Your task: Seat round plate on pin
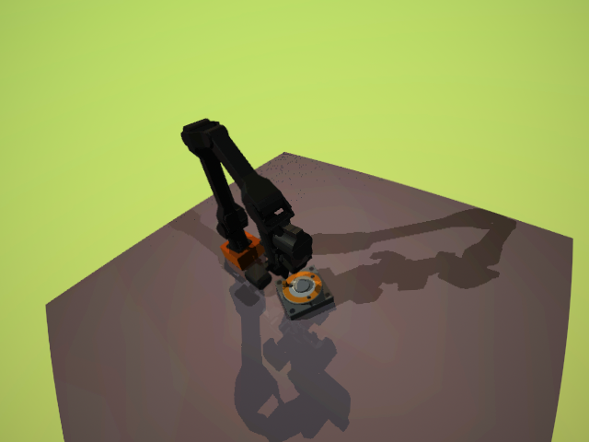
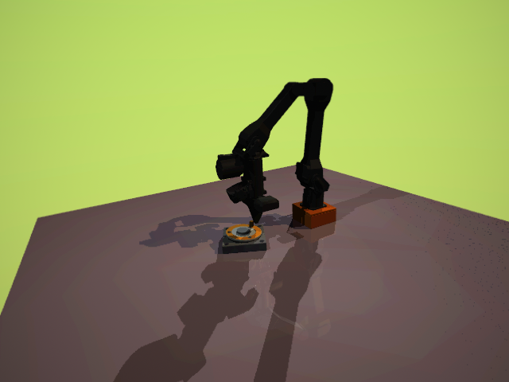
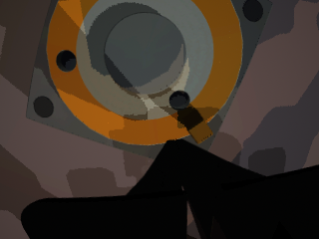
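The round plate is 30 mm ahead of my gripper tip and 10 mm below it. The rest, counted from my gripper tip: square base (50 mm ahead, 20 mm below, 10 mm to the left).
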